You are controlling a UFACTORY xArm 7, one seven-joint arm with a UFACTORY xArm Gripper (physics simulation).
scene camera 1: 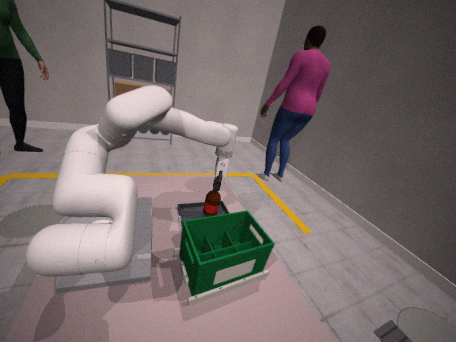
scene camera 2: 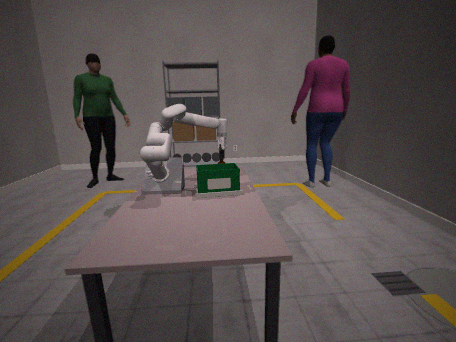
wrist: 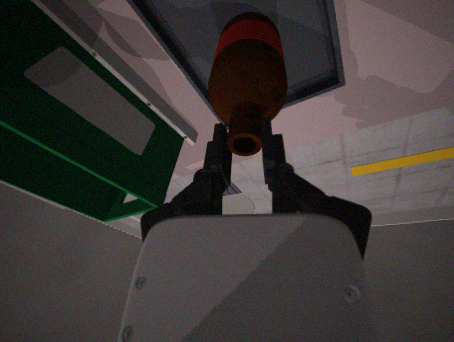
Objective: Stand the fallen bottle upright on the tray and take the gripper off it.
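Pixels of known places: gripper, fingertip midpoint: point(scene camera 1: 216, 188) point(scene camera 2: 221, 158) point(wrist: 245, 134); arm's base, link origin: point(scene camera 2: 160, 174).
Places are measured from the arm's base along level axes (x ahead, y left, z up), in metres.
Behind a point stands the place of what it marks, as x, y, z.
A brown bottle point(scene camera 1: 212, 201) @[0.427, 0.149, 0.006] point(wrist: 248, 75) @[0.420, 0.197, 0.026] with a red label is close to upright, neck up, over the right part of the dark tray point(scene camera 1: 192, 205) @[0.371, 0.271, -0.104] point(wrist: 338, 65) @[0.512, 0.273, -0.091]. In scene camera 2 a small part of the bottle point(scene camera 2: 221, 162) @[0.441, 0.159, 0.031] shows above the crate. My gripper point(scene camera 1: 217, 186) @[0.447, 0.182, 0.057] point(wrist: 245, 134) @[0.447, 0.182, 0.057] is shut on the bottle's neck, one finger on each side. In scene camera 1 the bottle's base is partly hidden behind the crate's rim, so I cannot tell whether it touches the tray.
A green divided crate point(scene camera 1: 225, 270) @[0.360, -0.194, -0.007] point(scene camera 2: 218, 179) @[0.398, -0.191, -0.004] point(wrist: 165, 172) @[0.512, 0.001, 0.000] stands close in front of the tray, on a pale base. A metal shelf unit point(scene camera 2: 191, 64) stands at the back wall. One person point(scene camera 2: 96, 100) stands at the left, another point(scene camera 1: 305, 85) point(scene camera 2: 327, 85) at the right, both off the table.
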